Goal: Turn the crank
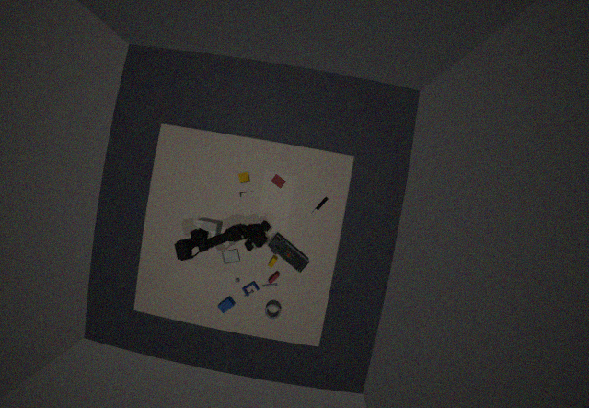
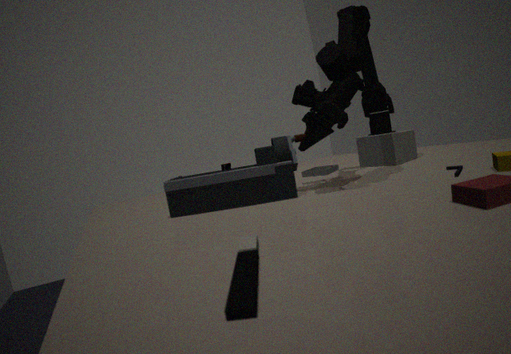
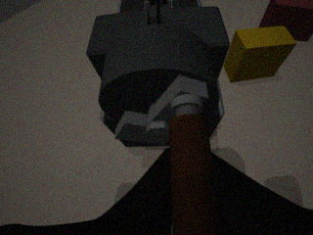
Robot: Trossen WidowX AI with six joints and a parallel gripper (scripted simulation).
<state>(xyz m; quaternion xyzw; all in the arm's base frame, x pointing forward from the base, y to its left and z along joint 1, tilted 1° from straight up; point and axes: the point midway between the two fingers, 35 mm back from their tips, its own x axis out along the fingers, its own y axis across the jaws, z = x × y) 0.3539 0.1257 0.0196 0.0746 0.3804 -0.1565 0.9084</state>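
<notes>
My gripper tip is 20 mm past the brown crank handle, 10 mm to the right of it and 30 mm below it. Also, from my gripper tip: red pointer: 160 mm ahead, 40 mm to the right, 10 mm below; then grey plate: 180 mm behind, 210 mm to the right, 80 mm below; then blue piece: 100 mm behind, 520 mm to the right, 70 mm below.
</notes>
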